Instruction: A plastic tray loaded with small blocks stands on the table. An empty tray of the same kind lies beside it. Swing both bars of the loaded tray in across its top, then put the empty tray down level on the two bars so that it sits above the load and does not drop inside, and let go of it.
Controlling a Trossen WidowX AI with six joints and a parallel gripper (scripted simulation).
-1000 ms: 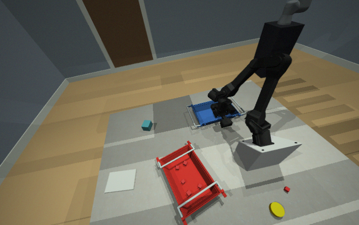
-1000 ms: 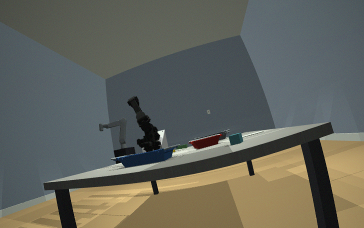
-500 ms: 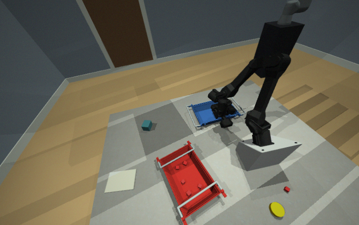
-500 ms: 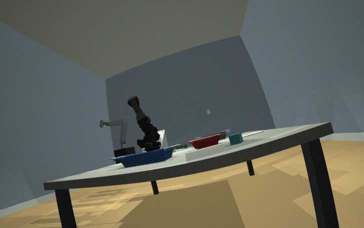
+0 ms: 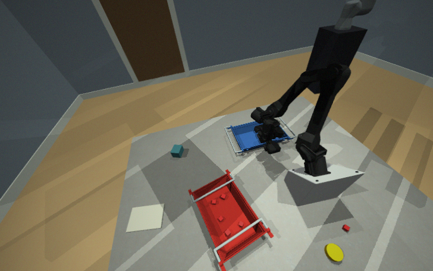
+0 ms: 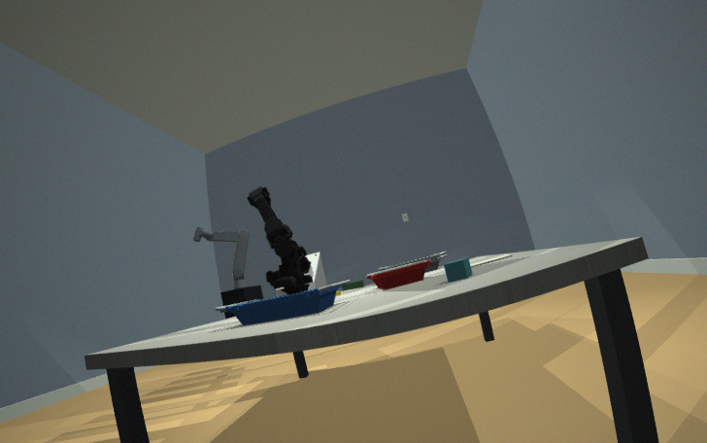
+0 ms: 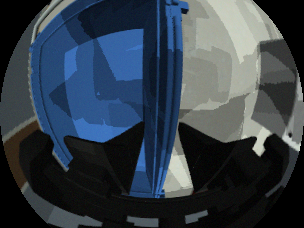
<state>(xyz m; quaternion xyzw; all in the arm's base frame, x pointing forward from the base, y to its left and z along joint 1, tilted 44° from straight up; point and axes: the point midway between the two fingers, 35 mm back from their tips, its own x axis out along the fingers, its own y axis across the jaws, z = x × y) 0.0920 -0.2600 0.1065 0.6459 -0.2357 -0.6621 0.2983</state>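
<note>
My gripper tip is now 90 mm to the left of the blue tray, 30 mm below it and 10 mm short of it. Also, from my gripper tip: yellow disc 490 mm to the left, 60 mm behind; green block 820 mm to the left, 70 mm behind, 10 mm above; teal cube 490 mm ahead, 80 mm to the right, 10 mm above.
</note>
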